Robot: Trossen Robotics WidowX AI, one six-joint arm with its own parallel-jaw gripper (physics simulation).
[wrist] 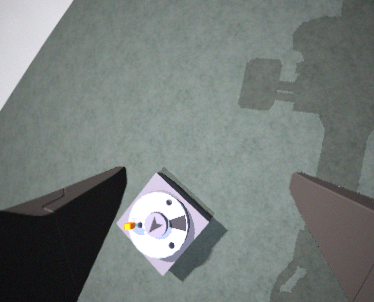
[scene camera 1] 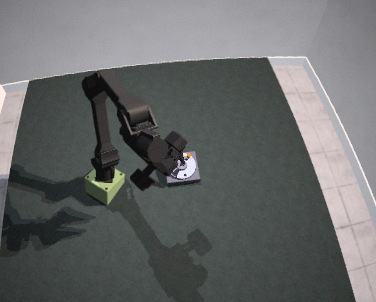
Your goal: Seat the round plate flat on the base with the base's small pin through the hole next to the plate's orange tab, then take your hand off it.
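Pixels of known places: gripper, fingertip midpoint: (wrist: pixel 209 177) (scene camera 1: pixel 174 175); arm's base at its link origin: (scene camera 1: pixel 104 175).
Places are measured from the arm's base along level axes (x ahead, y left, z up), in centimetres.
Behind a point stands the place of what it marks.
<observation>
The white round plate (scene camera 1: pixel 189 171) @[x 31.7, y 3.0, z -3.0 cm] (wrist: pixel 154 201) @[x 31.9, y 3.3, z -2.8 cm] lies on the square lavender-grey base (scene camera 1: pixel 184 183) @[x 29.7, y -0.8, z -5.5 cm] (wrist: pixel 161 183) @[x 33.5, y 0.6, z -3.7 cm] and looks about level; a thin shadow edges its right side in the wrist view. The orange tab (scene camera 1: pixel 189 155) @[x 31.8, y 8.8, z -0.9 cm] (wrist: pixel 129 226) @[x 31.4, y 8.6, z -0.8 cm] is at the plate's left in the wrist view, with a dark hole (wrist: pixel 140 225) @[x 30.4, y 8.4, z -2.9 cm] beside it. I cannot tell whether the small pin is in that hole. A round hub (wrist: pixel 156 225) @[x 28.6, y 5.3, z -1.9 cm] with a dark arrow shows at the plate's centre. My gripper (scene camera 1: pixel 173 175) @[x 25.8, y -9.5, z 18.4 cm] (wrist: pixel 209 177) @[x 25.8, y -9.5, z 18.4 cm] is open and empty, above the base and apart from the plate.
The plate has two more dark holes (wrist: pixel 169 202) @[x 30.1, y 1.7, z -3.7 cm] (wrist: pixel 172 245) @[x 24.5, y 6.1, z -3.6 cm] and a dark wedge (wrist: pixel 178 223) @[x 26.4, y 2.5, z -2.8 cm] opposite the tab. The arm's green mount (scene camera 1: pixel 105 187) @[x 1.1, y -5.4, z 1.3 cm] stands left of the base in the scene view. The arm's shadow falls on the dark green surface (scene camera 1: pixel 260 200) @[x 58.5, y -8.7, z -6.1 cm].
</observation>
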